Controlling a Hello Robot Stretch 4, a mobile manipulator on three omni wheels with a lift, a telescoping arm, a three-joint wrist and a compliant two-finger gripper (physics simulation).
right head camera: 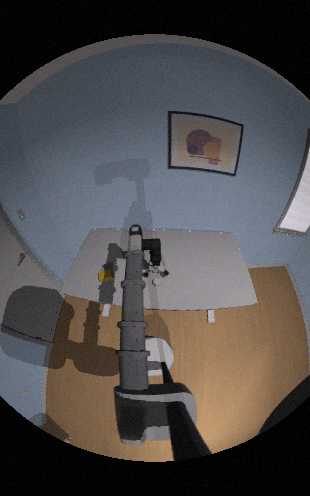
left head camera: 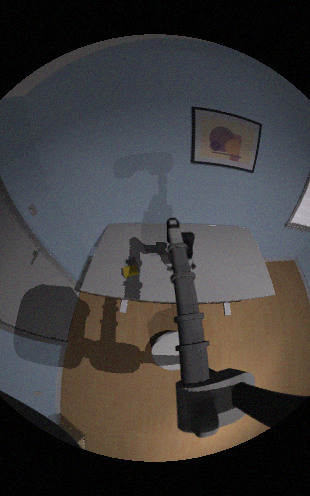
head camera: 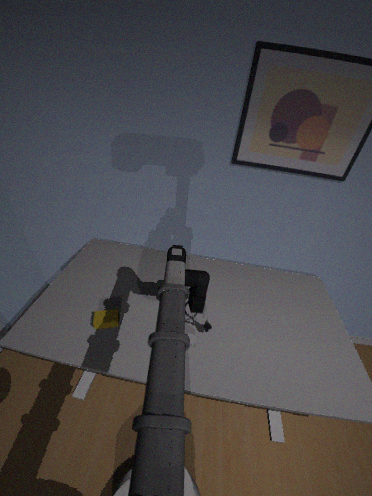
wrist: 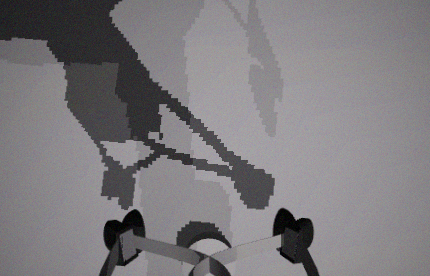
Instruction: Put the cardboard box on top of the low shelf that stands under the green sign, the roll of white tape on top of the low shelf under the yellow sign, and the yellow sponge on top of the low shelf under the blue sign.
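Note:
The roll of white tape lies on the white table; in the wrist view its near part is hidden by the finger linkage. My gripper is open above the table, its two dark fingertips wide apart, with the tape low between them in the wrist view. I cannot tell how high the fingertips are above it. The yellow sponge lies on the left part of the table, partly in the arm's shadow. The cardboard box, signs and low shelves do not show.
The telescoping arm reaches over the table and hides part of it. A blue wall with a framed picture stands behind. A white round object is on the wooden floor before the table.

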